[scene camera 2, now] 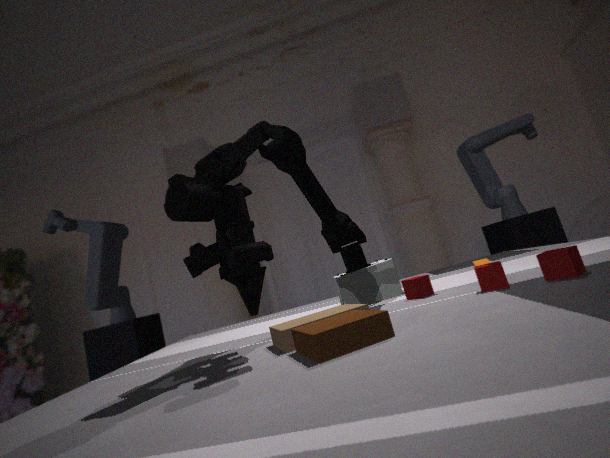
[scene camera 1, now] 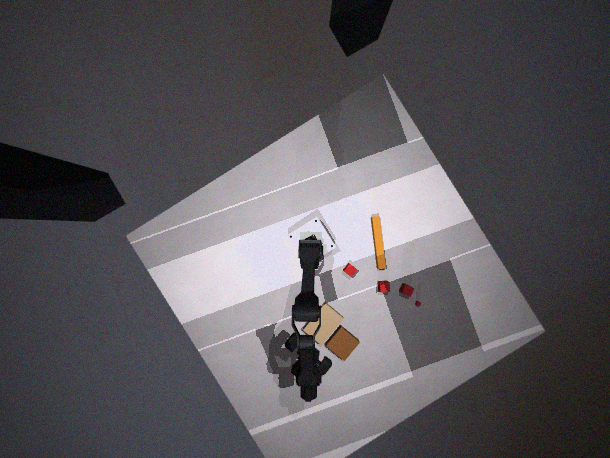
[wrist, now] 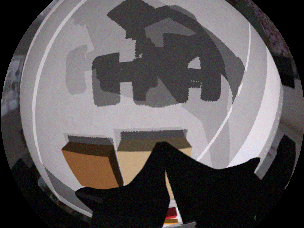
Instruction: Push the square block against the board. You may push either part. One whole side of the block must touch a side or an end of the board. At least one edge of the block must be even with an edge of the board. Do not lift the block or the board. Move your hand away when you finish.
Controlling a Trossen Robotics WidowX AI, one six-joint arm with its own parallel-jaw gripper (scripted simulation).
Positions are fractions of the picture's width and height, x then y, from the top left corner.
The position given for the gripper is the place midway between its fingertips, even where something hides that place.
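The gripper (scene camera 2: 0.42, 0.69) is shut and holding nothing, and the wrist view shows the gripper (wrist: 0.53, 0.64) as well. There's a square block (scene camera 2: 0.53, 0.75), and you'd find the block (wrist: 0.31, 0.73) in the wrist view too. There's also a board (scene camera 2: 0.46, 0.73), which scene camera 1 and the wrist view both show: the board (scene camera 1: 0.54, 0.70), and again the board (wrist: 0.44, 0.68).
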